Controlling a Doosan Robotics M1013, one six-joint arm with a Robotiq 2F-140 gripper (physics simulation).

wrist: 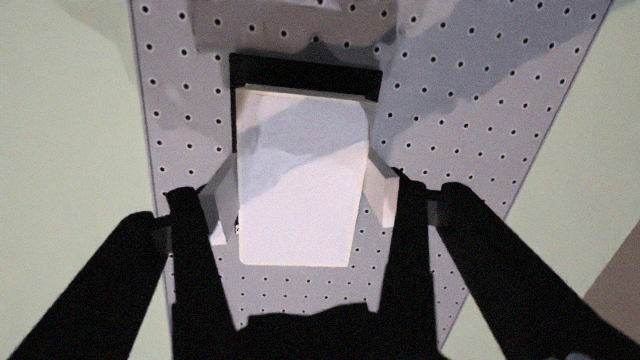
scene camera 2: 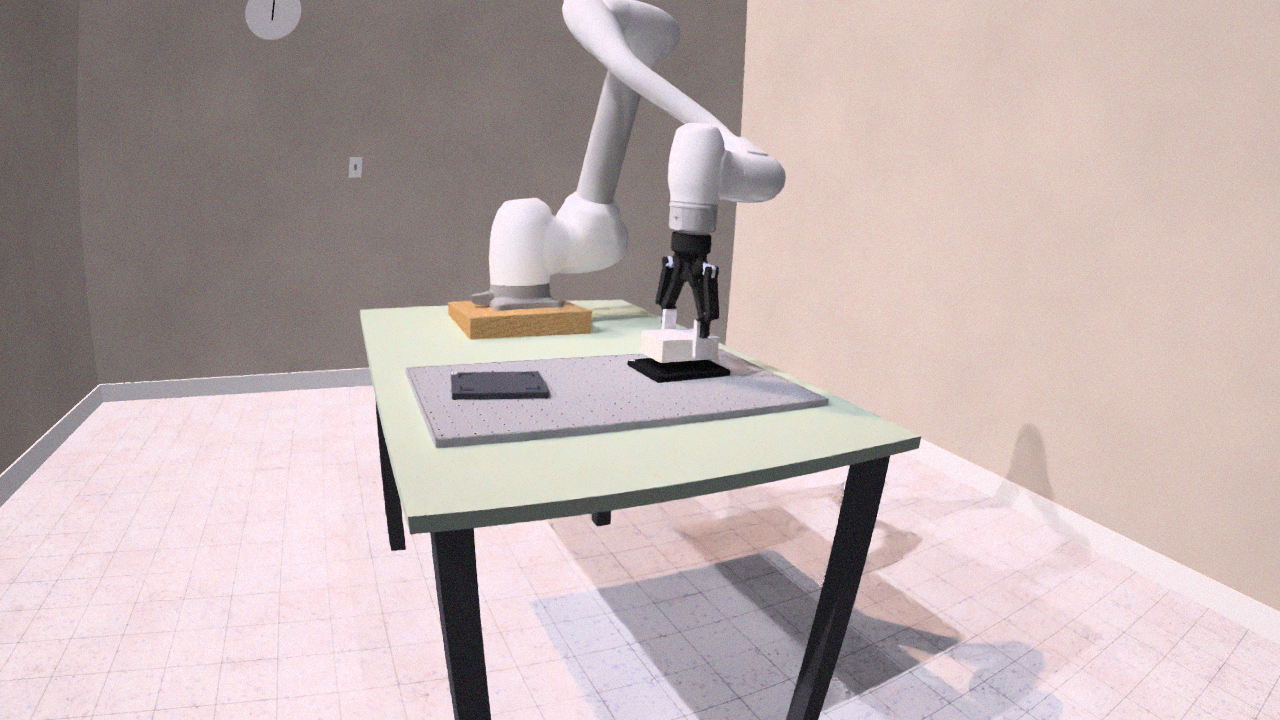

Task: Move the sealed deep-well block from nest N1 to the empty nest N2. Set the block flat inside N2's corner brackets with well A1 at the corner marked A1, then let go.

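Seen in the pictures: gripper, fingertip midpoint: (wrist: 301, 166) (scene camera 2: 682, 349); arm's base, link origin: (scene camera 2: 519, 304).
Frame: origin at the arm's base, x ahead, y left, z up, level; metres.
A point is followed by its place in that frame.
Note:
The white sealed block (scene camera 2: 666, 347) {x 0.591, y 0.112, z 0.028 m} (wrist: 310, 130) {x 0.549, y 0.207, z 0.041 m} is held level between the pale finger pads of my gripper (scene camera 2: 687, 329) {x 0.547, y 0.172, z 0.009 m} (wrist: 301, 166) {x 0.547, y 0.172, z 0.009 m}, which is shut on it. The block is over the black nest (scene camera 2: 680, 369) {x 0.579, y 0.153, z -0.020 m} (wrist: 305, 72) {x 0.543, y 0.239, z -0.020 m}, apparently a little above it. In the wrist view the nest shows past the block's far edge and as a thin strip at its left; the block hides the rest. The second, dark nest (scene camera 2: 498, 385) {x 0.599, y -0.205, z -0.020 m} has corner brackets and holds no block. I cannot read nest labels, the A1 mark or well A1.
Both nests are on the grey perforated board (scene camera 2: 617, 416) {x 0.758, y -0.055, z -0.032 m} (wrist: 450, 120) {x 0.682, y 0.219, z -0.032 m}. The board lies on the pale green table (scene camera 2: 626, 470) {x 0.922, y -0.114, z -0.045 m} (wrist: 75, 125) {x 0.349, y 0.167, z -0.045 m}. The arm's base stands on a wooden block (scene camera 2: 528, 324) {x 0.167, y -0.024, z -0.016 m} at the back of the table.

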